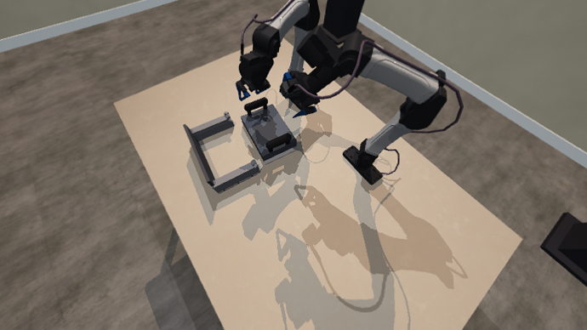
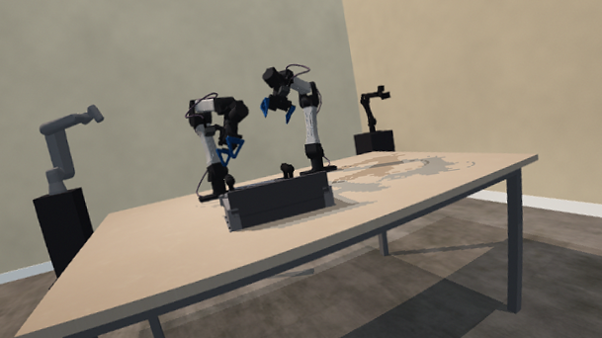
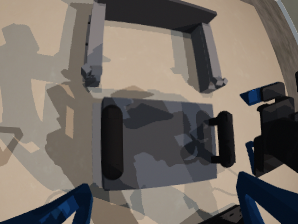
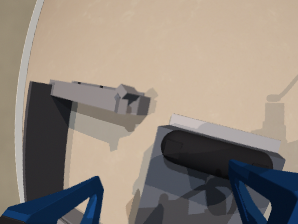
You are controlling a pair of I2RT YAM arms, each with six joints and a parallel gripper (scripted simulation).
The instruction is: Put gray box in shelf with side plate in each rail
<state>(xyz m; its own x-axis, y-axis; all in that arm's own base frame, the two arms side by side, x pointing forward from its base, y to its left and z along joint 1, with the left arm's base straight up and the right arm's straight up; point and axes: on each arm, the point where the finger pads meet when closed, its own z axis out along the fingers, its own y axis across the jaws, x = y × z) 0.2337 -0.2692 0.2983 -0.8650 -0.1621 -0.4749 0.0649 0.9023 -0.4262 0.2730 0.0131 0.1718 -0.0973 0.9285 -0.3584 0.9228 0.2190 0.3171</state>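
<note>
The gray box lies 3 cm ahead of my left hand, 13 cm to the right of it and 26 cm below it. Round my left hand: back plate (35 cm ahead, 16 cm to the right, 23 cm below).
My right hand is 13 cm above the gray box, 11 cm to the right of it and 1 cm past it. The rest, counted from my right hand: back plate: 31 cm ahead, 10 cm below, 7 cm to the left.
</note>
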